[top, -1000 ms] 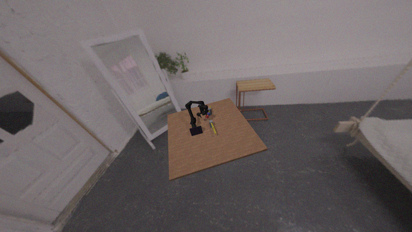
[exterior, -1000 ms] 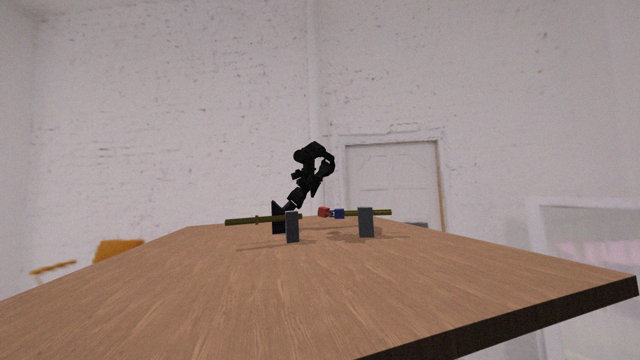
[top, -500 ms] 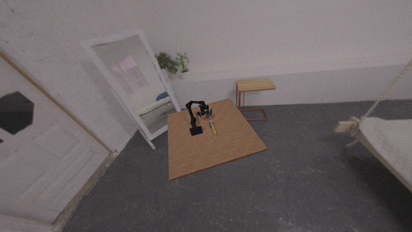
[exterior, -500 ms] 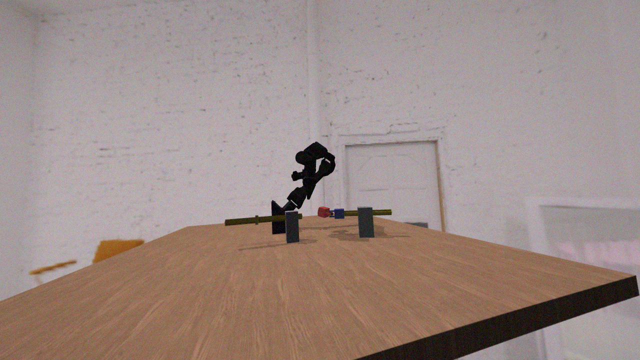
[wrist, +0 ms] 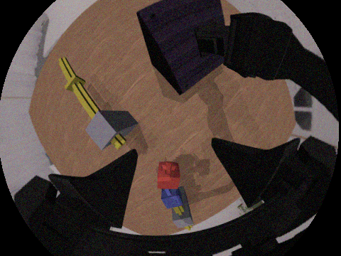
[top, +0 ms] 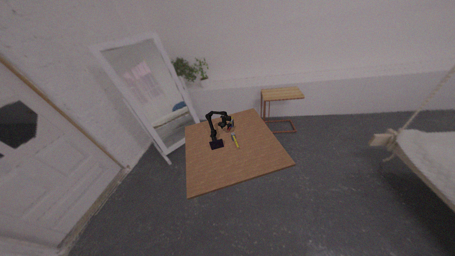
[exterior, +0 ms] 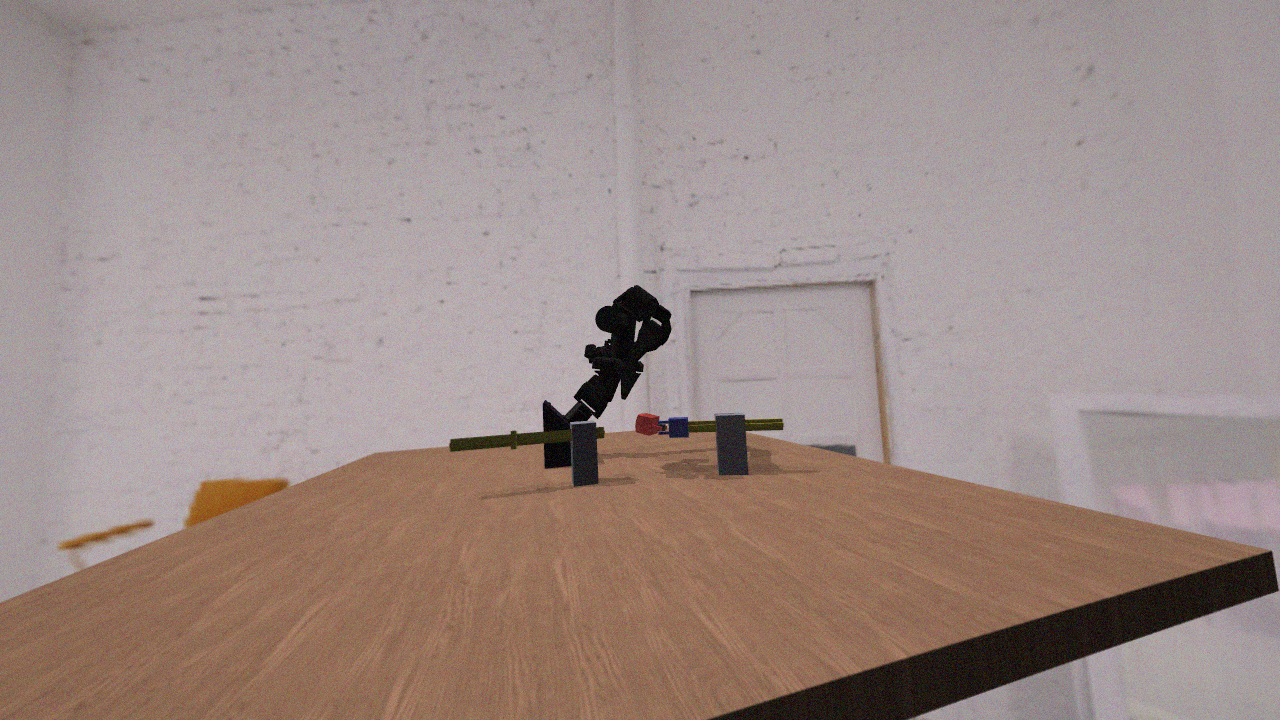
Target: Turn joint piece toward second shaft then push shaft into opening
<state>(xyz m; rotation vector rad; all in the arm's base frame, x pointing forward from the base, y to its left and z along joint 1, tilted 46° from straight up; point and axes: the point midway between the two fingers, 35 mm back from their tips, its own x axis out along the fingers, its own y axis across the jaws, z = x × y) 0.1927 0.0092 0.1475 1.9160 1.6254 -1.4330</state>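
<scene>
My gripper tip is 6 cm short of the red joint piece, 6 cm to the right of it and 6 cm above it.
</scene>
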